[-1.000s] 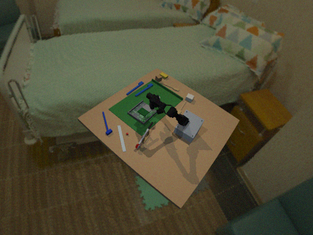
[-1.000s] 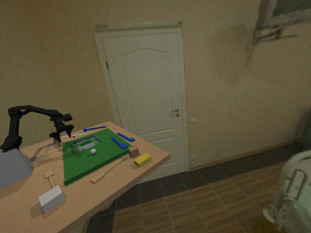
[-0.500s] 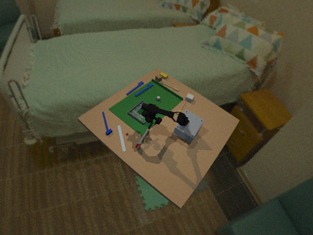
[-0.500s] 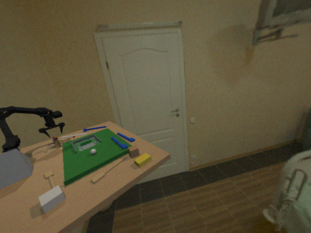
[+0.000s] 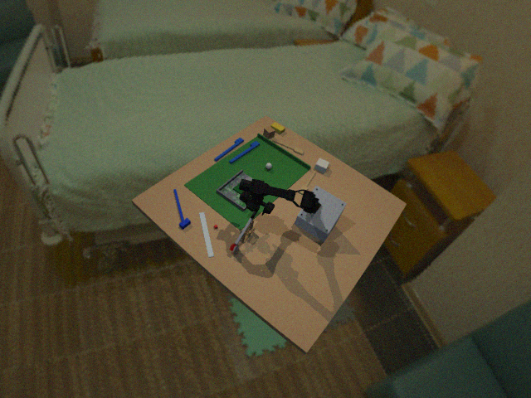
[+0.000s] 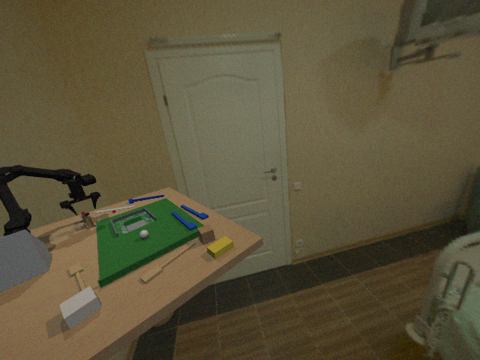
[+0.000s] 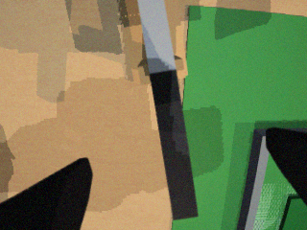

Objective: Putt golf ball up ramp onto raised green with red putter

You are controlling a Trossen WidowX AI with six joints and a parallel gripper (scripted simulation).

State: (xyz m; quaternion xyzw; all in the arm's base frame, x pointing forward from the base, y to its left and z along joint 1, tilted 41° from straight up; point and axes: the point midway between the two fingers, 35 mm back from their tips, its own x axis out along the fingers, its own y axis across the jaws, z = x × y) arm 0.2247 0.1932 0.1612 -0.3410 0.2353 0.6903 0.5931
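Now: the red putter 20 mm behind my gripper tip, 100 mm to the left of it and 50 mm below it. Also, from my gripper tip: white stick (140 mm ahead, 240 mm to the left, 120 mm below); white golf ball (220 mm ahead, 430 mm to the right, 90 mm below); small red ball (130 mm ahead, 170 mm to the left, 110 mm below).
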